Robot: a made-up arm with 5 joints.
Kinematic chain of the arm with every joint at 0, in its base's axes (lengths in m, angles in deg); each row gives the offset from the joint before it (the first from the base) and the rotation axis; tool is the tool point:
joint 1: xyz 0 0 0.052 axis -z
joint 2: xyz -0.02 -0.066 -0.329 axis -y
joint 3: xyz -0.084 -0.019 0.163 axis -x
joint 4: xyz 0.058 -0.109 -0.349 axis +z
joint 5: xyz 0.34 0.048 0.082 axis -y
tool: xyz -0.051 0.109 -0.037
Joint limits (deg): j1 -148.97..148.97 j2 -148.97..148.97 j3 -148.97..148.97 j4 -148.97..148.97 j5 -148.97..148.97
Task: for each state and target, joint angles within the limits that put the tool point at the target. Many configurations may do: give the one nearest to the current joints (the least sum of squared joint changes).
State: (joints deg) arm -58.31 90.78 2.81 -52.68 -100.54
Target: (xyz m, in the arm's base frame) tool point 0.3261 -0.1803 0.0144
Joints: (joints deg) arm -61.73 89.36 6.84 -52.47 -104.46
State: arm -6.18 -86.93 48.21 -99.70 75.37
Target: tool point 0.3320 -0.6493 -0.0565
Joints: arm 8.86 -69.33 65.29 -115.86 87.50
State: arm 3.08 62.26 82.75 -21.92 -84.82
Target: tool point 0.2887 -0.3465 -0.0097
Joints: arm -7.43 8.27 58.35 -44.93 -86.47
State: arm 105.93 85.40 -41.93 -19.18 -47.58
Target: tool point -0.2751 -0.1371 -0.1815
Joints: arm 133.27 47.15 -34.57 -46.27 -47.10
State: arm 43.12 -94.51 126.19 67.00 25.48
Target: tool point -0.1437 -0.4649 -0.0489
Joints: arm 38.34 -80.69 131.34 91.96 23.30
